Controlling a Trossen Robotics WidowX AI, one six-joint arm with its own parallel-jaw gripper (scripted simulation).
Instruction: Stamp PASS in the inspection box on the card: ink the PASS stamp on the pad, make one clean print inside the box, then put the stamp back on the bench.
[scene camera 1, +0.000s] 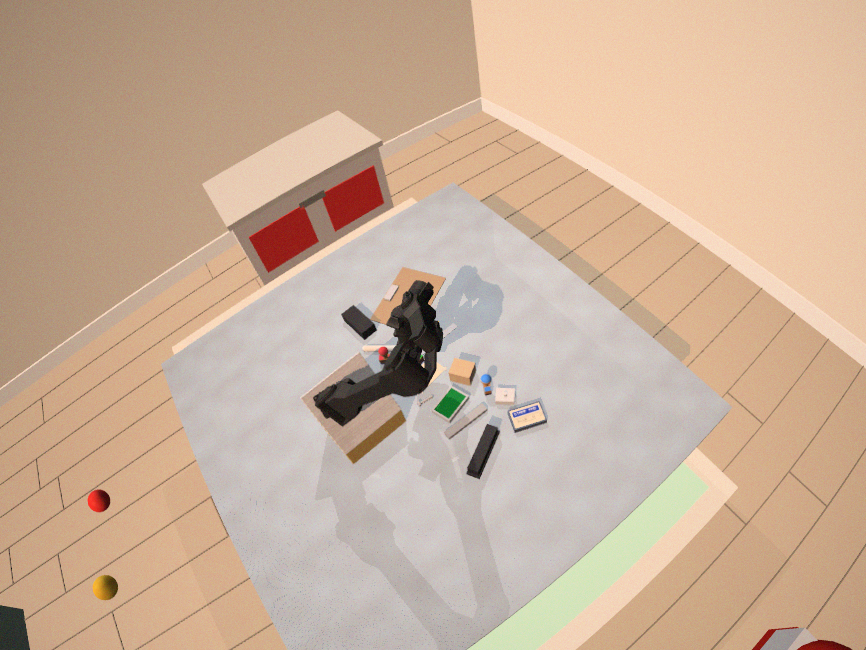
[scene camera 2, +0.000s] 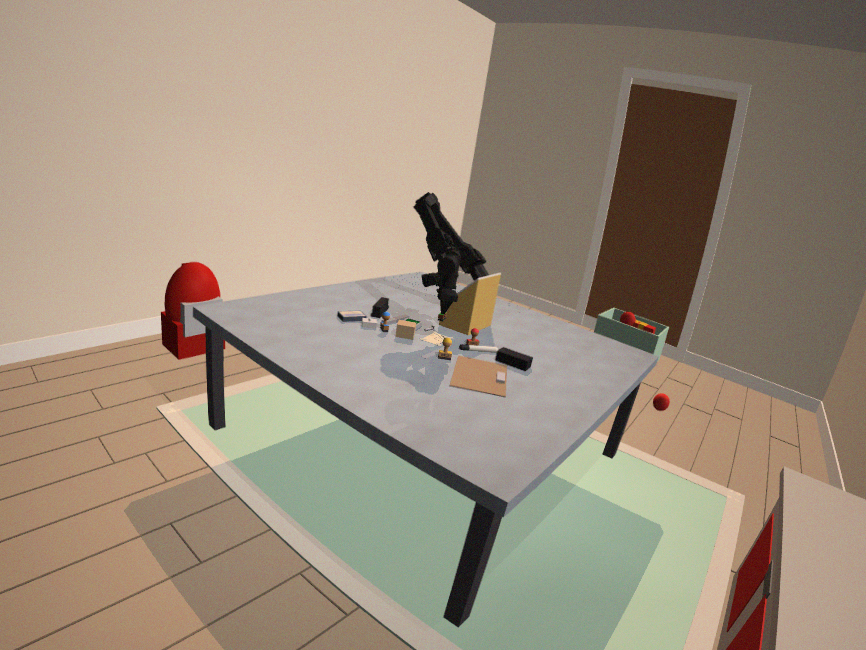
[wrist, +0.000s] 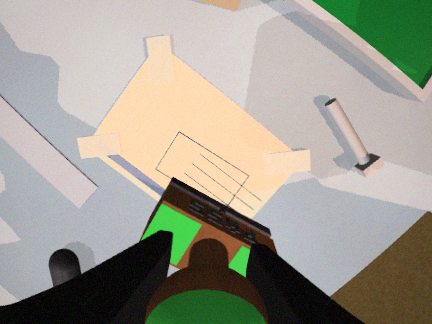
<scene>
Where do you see my gripper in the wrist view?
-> At 210, 251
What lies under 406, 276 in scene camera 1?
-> A brown board.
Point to a brown board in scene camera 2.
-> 473, 374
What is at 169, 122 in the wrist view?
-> A cream card.
</scene>
